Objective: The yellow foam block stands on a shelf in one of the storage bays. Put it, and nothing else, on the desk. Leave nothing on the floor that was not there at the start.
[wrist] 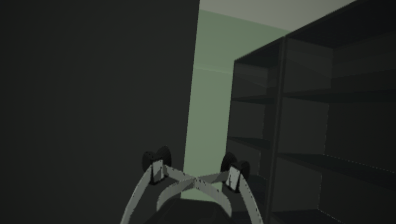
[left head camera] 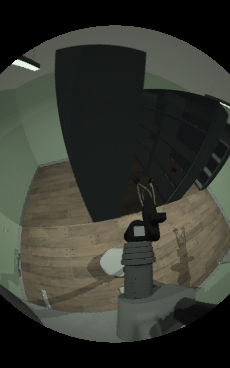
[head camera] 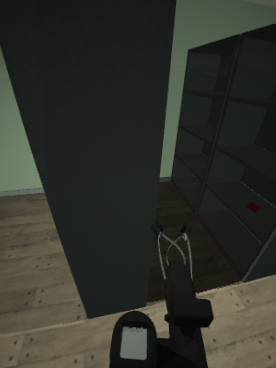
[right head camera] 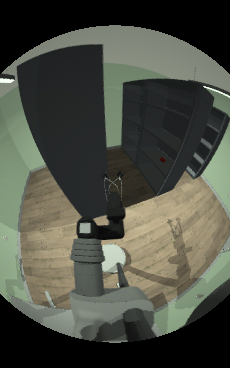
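Where they show: gripper, fingertip midpoint: point(wrist: 196, 161) point(left head camera: 142, 177) point(head camera: 170, 222) point(right head camera: 111, 171); robot's base, link origin: point(left head camera: 115, 261) point(right head camera: 109, 257).
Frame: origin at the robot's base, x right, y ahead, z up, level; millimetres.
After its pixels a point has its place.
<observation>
My gripper point(head camera: 171, 229) @[x 89, y 483, z 1148 mm] point(left head camera: 143, 181) @[x 89, y 483, z 1148 mm] point(right head camera: 113, 175) @[x 89, y 483, z 1148 mm] point(wrist: 196, 161) @[x 89, y 483, z 1148 mm] is open and empty. It is raised in front of the gap between a tall dark panel and a dark shelf unit, near the panel's right edge in the head camera view. The shelf unit point(head camera: 201, 200) @[x 720, y 1817, z 261 mm] point(right head camera: 144, 112) @[x 720, y 1815, z 1245 mm] point(wrist: 278, 125) @[x 716, y 1828, z 1170 mm] stands to the right, with several shelves in two visible columns. The yellow foam block does not show in any view, and neither does a desk that I can make out.
The tall dark panel point(head camera: 105, 150) @[x -142, y 668, z 1303 mm] point(left head camera: 102, 130) @[x -149, y 666, z 1336 mm] point(right head camera: 65, 125) @[x -162, y 662, z 1378 mm] point(wrist: 95, 110) @[x -130, y 670, z 1191 mm] stands close on the left. A red object point(head camera: 253, 207) @[x 1027, y 1360, z 544 mm] point(left head camera: 174, 170) @[x 1041, y 1342, z 535 mm] point(right head camera: 162, 160) @[x 1036, y 1351, z 532 mm] lies on a low shelf. Another shelf unit point(right head camera: 223, 131) @[x 2553, y 1386, z 1477 mm] stands at the far right. Green walls are behind.
</observation>
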